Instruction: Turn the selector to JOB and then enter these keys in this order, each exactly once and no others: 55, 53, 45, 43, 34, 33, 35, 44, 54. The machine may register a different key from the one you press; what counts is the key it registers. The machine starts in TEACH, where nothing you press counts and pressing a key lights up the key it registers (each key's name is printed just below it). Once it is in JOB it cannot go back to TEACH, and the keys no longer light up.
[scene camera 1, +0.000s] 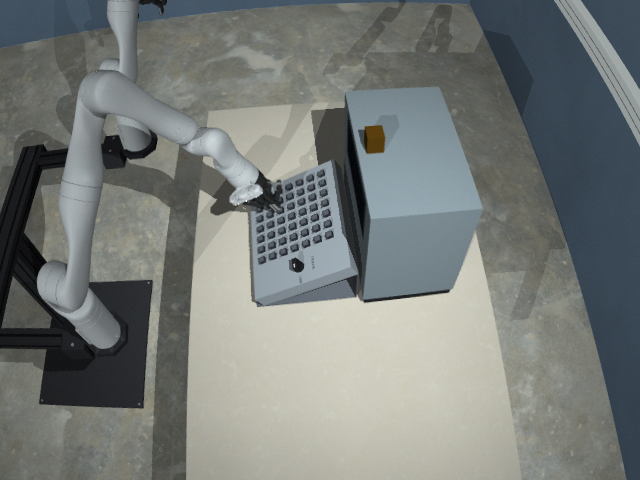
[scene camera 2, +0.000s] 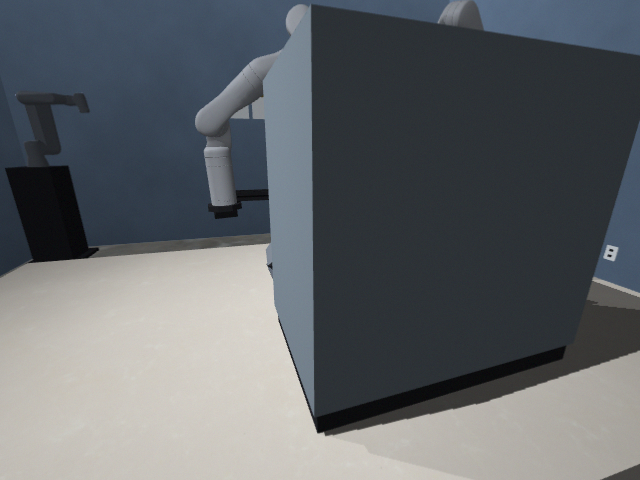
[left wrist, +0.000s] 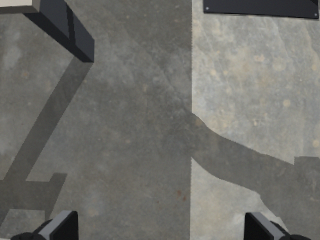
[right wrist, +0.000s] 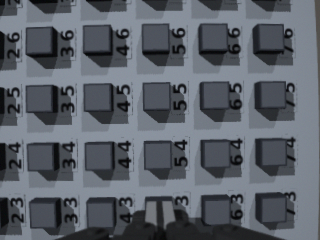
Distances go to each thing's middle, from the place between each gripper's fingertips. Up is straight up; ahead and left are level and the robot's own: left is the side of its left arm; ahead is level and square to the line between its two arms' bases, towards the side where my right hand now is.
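My right hand (scene camera 1: 278, 208) is 80 mm to the left of the sloped grey key panel (scene camera 1: 333, 260), 70 mm short of the panel and 50 mm above the panel.
My left gripper is 230 mm above the sloped grey key panel, 840 mm to the left of the panel and 530 mm short of the panel, as I see it.
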